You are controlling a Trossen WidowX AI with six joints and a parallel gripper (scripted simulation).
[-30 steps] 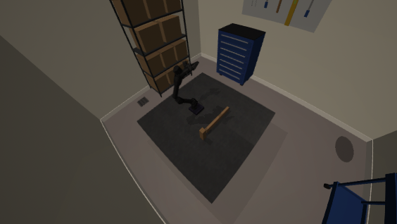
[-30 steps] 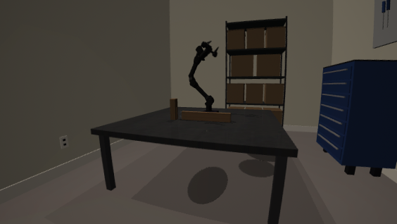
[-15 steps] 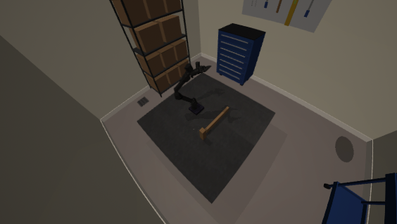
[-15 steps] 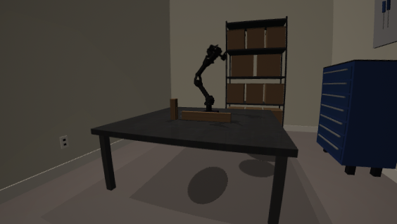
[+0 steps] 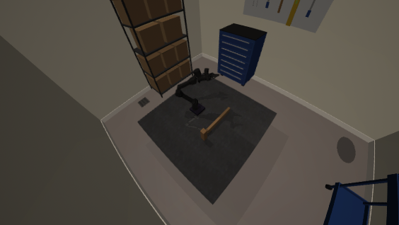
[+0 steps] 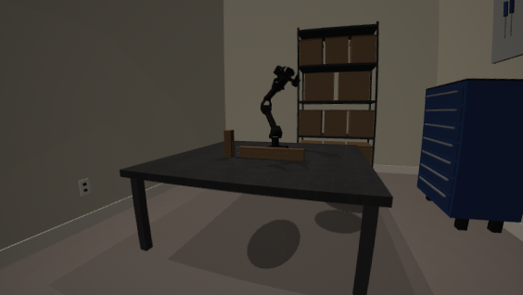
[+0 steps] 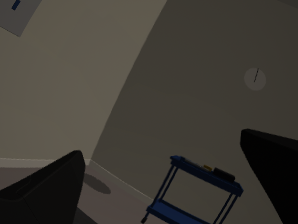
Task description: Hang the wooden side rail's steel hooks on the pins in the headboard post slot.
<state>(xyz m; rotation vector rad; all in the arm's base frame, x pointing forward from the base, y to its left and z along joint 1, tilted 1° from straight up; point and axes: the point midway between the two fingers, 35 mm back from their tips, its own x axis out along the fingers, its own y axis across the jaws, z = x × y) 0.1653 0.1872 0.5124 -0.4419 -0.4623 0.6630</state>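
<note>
Now: gripper tip 21 cm short of the headboard post, 35 cm to the left of it and 47 cm above it.
</note>
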